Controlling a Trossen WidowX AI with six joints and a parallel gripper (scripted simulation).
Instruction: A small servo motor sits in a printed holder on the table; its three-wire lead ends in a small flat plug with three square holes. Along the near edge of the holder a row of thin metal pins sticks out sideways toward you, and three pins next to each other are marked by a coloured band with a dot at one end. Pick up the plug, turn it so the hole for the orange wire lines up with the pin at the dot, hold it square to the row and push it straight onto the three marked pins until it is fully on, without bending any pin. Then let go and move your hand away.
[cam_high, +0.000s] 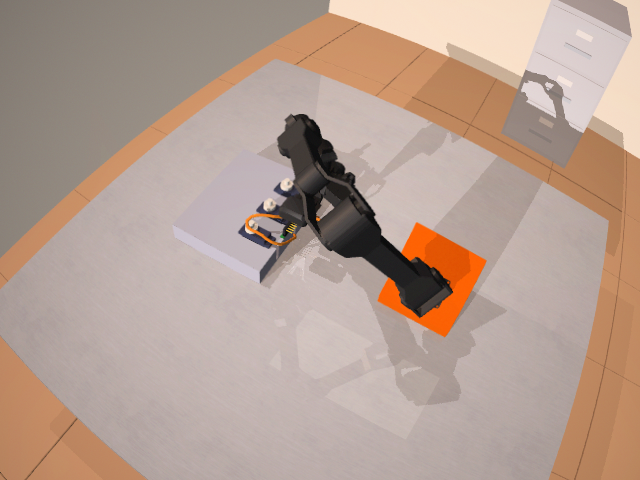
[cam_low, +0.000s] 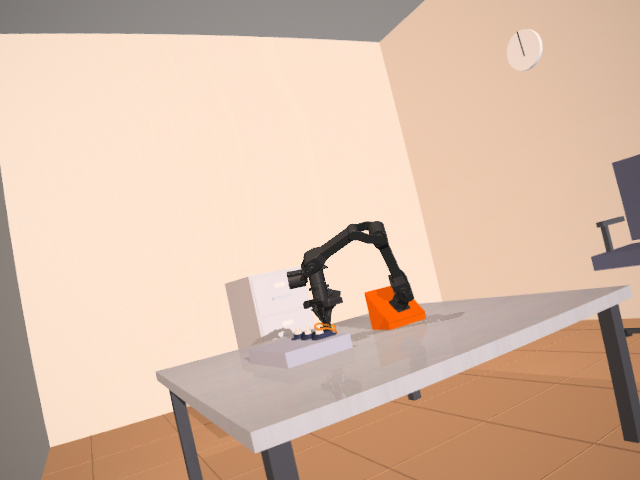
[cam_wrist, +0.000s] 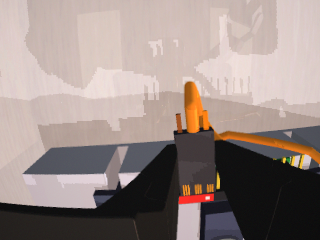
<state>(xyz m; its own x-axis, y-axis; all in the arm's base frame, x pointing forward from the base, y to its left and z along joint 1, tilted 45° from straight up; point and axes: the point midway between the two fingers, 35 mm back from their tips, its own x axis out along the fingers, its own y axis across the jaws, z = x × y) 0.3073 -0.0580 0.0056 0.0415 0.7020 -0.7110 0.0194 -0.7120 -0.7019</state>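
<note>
The red band is 3 cm ahead of my gripper tip. The rest, counted from my gripper tip: grey printed holder 19 cm ahead, 5 cm below, 3 cm to the left.
</note>
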